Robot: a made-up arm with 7 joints.
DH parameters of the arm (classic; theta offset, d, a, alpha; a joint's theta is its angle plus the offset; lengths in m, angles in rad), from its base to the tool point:
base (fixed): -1.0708 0 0.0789 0
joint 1: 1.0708 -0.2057 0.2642 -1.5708
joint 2: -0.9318 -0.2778 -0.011 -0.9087
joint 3: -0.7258 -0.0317 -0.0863 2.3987
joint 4: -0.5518 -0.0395 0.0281 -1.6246
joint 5: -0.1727 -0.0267 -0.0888 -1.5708
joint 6: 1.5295 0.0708 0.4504 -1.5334
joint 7: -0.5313 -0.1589 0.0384 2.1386
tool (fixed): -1.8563 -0.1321 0 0
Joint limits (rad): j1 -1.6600..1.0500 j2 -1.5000..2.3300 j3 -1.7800..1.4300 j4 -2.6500..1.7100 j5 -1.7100..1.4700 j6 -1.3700..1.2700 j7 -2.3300..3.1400
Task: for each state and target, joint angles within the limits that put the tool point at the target. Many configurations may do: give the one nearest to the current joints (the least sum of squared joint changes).
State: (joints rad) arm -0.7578 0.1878 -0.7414 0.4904 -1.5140 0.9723 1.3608
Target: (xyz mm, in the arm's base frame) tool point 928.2 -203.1 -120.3
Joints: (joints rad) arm 0.2813 0.3521 -0.7564 0.3443 -1.3910 1.1956 0.9770
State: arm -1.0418 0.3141 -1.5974 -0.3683 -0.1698 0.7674 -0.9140
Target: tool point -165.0 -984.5 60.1
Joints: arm -1.6036 0.2991 -1.7800 -0.2529 -0.5851 0.9912 -1.1740
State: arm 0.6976 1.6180 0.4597 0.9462 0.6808 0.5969 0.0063
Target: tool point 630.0 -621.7 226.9
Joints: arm 0.5737 1.6660 0.6489 0.7284 0.7486 0.8940 -0.0504
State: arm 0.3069 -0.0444 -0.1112 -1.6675 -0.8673 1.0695 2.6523
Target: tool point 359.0 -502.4 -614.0
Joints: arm -0.5124 0.0470 -0.1431 -1.6972 -0.7756 0.9796 2.5176
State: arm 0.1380 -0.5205 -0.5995 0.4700 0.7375 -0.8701 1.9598
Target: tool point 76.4 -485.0 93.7
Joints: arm -0.3130 -0.6193 -0.6545 0.3397 0.7222 -0.5773 1.8118
